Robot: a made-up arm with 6 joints.
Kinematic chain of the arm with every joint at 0, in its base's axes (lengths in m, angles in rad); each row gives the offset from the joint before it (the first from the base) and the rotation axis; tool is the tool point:
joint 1: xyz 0 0 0.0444 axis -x
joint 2: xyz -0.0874 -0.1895 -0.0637 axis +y
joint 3: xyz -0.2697 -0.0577 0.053 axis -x
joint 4: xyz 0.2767 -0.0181 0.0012 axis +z
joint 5: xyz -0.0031 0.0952 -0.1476 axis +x
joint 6: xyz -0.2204 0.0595 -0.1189 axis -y
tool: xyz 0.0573 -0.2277 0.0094
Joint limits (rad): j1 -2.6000..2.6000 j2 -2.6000..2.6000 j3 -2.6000..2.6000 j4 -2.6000..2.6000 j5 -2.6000..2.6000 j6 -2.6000..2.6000
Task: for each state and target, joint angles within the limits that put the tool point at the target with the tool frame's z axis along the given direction. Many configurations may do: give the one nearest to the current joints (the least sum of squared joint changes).
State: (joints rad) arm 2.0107 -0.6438 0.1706 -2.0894 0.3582 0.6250
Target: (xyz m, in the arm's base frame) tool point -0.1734 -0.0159 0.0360 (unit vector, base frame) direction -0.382 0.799 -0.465
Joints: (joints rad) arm 2.0637 -0.6437 -0.9183 -1.7578 -0.1724 0.9629
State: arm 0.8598 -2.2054 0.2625 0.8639 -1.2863 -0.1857
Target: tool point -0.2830 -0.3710 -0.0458 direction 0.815 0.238 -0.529
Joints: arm 0.1914 -2.1788 0.9260 1.4635 -1.5400 -0.4383
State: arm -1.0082 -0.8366 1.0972 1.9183 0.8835 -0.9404
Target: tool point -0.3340 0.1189 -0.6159 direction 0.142 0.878 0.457
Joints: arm -1.8868 -0.6892 1.3517 2.0228 1.2764 -1.6597
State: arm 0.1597 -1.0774 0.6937 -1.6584 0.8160 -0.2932
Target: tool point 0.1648 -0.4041 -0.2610 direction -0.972 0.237 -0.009
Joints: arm -0.2509 -0.7981 1.0277 -1.3832 0.9833 -0.2990
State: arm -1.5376 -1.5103 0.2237 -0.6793 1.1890 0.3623
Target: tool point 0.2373 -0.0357 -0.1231 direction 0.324 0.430 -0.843
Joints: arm -1.2562 -2.0458 0.5556 -0.2609 1.9933 0.6059
